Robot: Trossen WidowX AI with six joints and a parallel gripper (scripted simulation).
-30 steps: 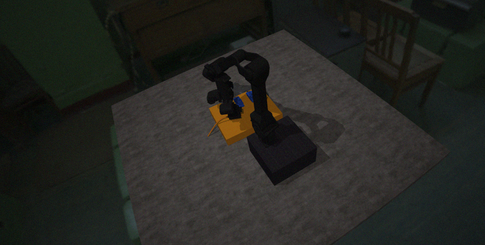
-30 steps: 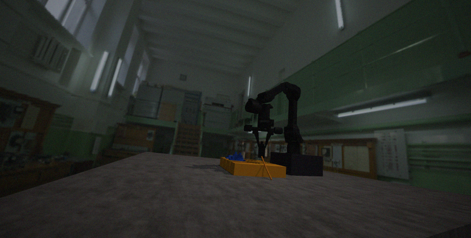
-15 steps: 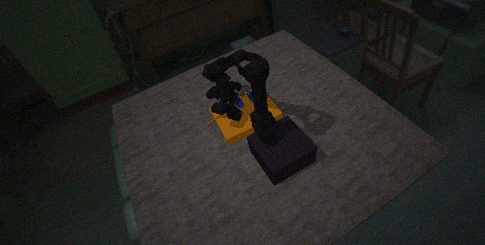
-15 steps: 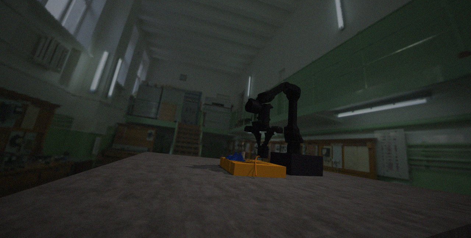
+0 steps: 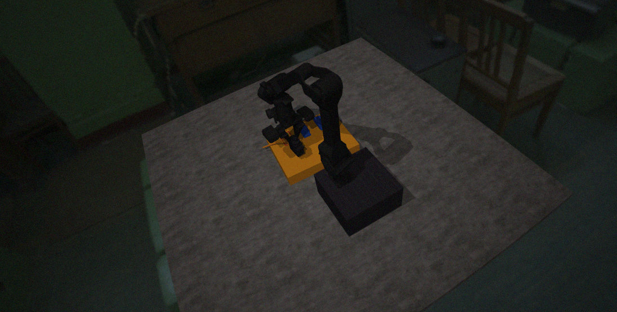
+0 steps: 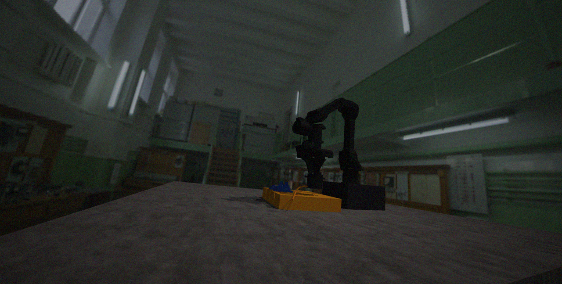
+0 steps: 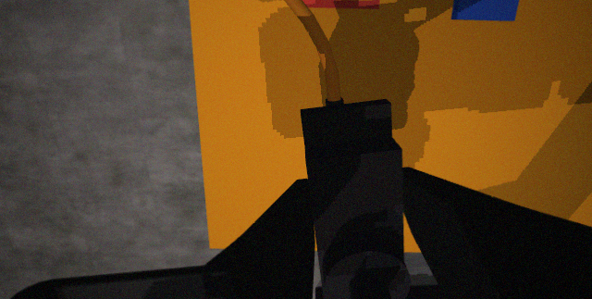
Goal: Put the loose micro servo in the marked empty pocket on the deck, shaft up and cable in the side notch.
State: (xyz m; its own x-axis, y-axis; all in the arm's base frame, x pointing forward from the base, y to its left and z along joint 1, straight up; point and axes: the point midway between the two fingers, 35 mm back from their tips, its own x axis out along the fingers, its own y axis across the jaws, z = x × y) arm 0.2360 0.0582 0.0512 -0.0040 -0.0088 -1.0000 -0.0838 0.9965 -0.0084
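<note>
The deck lies 10 cm below my gripper tip, 7 cm to the right of it and 2 cm behind it.
</note>
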